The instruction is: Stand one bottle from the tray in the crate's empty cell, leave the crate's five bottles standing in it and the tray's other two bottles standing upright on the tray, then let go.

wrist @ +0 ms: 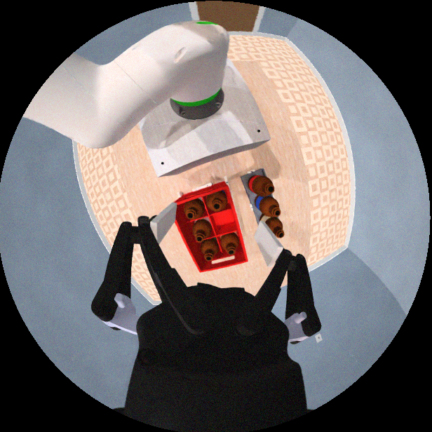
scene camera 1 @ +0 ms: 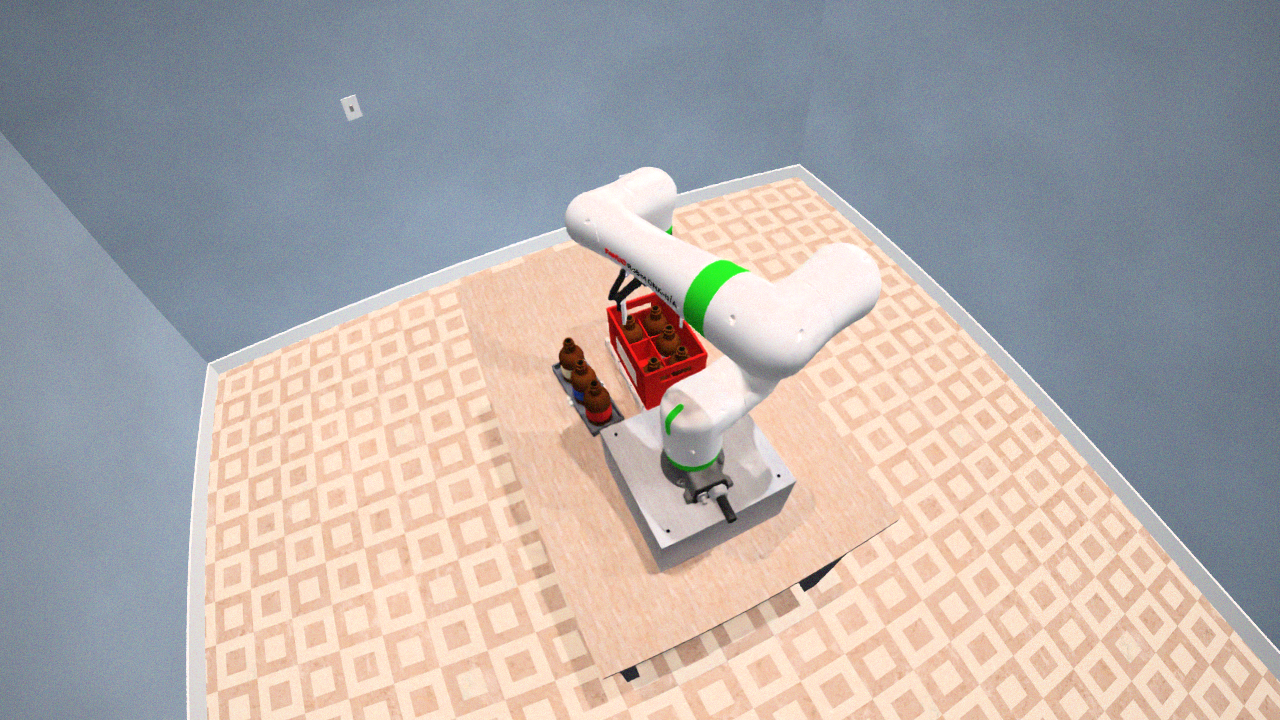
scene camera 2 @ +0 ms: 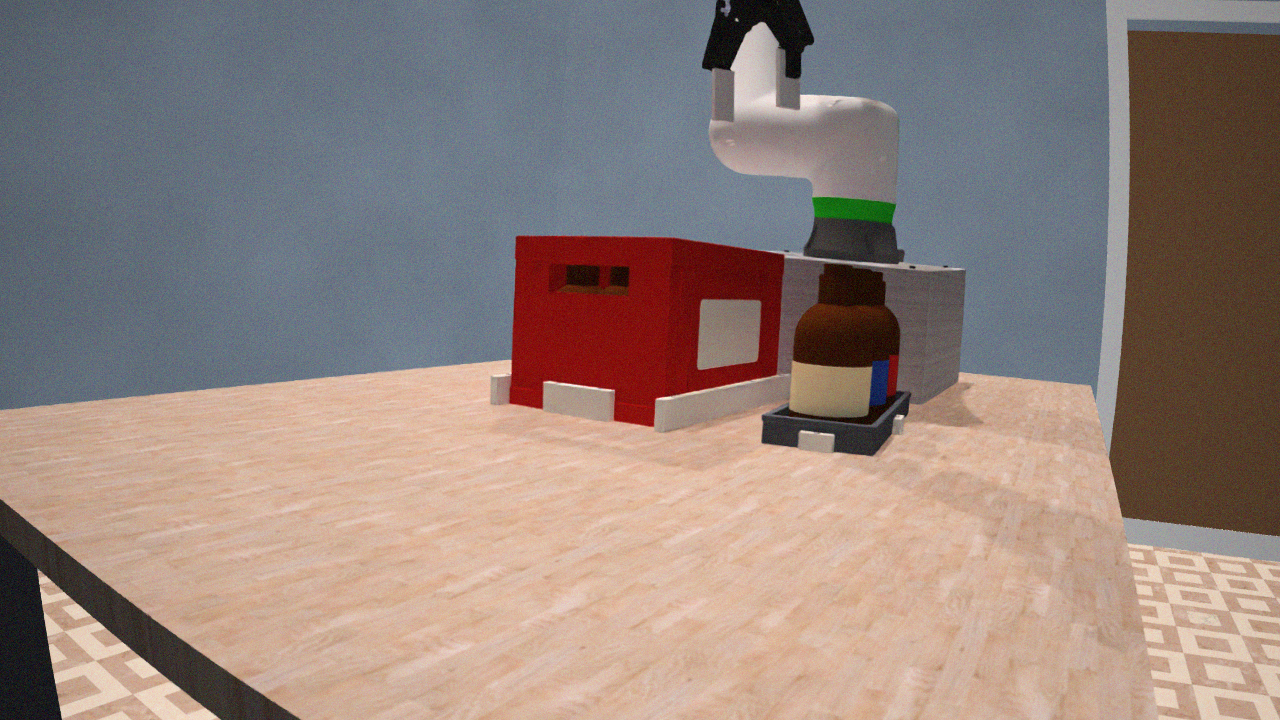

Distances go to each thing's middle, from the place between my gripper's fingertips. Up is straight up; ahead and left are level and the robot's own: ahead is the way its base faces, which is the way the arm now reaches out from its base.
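Red-labelled bottle (scene camera 2: pixel 880 286): my hand 260 mm above it, 10 mm short of it, 160 mm to the right of it.
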